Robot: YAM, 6 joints.
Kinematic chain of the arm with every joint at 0, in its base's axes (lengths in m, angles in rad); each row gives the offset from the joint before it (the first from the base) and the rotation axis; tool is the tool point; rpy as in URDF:
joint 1: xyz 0 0 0.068 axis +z
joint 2: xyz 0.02 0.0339 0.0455 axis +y
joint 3: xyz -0.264 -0.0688 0 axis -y
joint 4: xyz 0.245 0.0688 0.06 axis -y
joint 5: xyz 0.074 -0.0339 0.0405 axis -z
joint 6: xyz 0.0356 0 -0.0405 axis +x
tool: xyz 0 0 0 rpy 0 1.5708 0
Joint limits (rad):
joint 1: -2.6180..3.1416
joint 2: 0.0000..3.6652
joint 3: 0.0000..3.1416
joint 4: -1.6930..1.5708
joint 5: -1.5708..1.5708
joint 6: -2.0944..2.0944
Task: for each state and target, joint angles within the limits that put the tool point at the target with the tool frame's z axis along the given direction. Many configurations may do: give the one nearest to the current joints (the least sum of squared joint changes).
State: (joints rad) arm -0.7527 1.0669 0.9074 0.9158 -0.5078 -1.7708
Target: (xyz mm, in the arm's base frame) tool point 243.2 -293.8 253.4 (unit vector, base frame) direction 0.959 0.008 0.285
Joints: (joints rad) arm -0.9528 1.8687 0.9582 1.3892 -0.9041 -1.7708
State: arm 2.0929 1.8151 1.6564 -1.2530 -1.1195 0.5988
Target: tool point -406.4 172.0 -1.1 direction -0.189 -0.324 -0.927
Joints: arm 2.7111 2.5458 1.6398 -0.6254 -0.3826 0.5988
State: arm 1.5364 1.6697 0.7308 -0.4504 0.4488 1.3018
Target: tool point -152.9 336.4 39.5 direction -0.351 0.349 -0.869
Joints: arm 1.9797 2.1462 0.9961 0.0660 -0.1843 1.3018
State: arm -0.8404 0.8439 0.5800 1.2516 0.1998 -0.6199
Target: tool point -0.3 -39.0 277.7 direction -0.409 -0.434 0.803
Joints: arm -1.0265 0.1974 0.0019 1.5703 0.6120 -0.6199
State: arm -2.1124 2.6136 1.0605 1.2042 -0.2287 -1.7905
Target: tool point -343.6 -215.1 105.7 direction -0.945 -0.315 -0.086
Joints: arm -2.5598 2.1666 0.8931 1.1843 0.2591 -1.7905
